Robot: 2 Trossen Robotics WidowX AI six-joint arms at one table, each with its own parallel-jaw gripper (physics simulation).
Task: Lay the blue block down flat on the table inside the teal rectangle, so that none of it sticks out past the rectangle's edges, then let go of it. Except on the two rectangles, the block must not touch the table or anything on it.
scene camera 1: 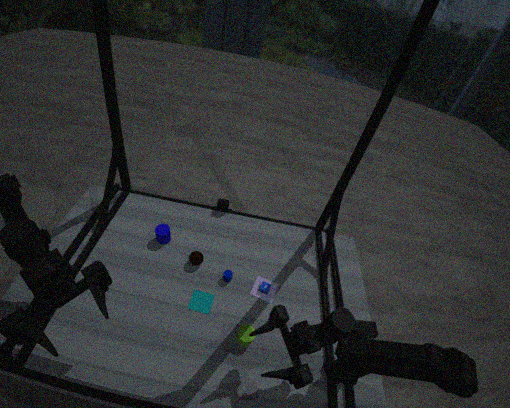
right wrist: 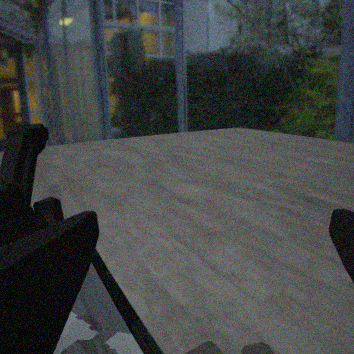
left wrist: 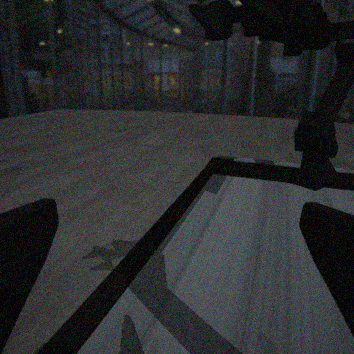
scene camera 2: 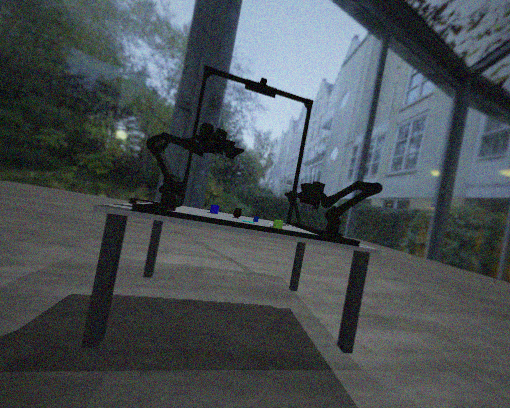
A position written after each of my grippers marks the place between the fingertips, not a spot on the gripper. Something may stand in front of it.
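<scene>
My left gripper (scene camera 1: 255, 354) is open and holds nothing. My right gripper (scene camera 1: 82, 336) is open as well, and my right gripper holds nothing. I can also see my left gripper (left wrist: 181, 212), and again my left gripper (right wrist: 32, 248), while the same camera gives me my right gripper (right wrist: 214, 222).
</scene>
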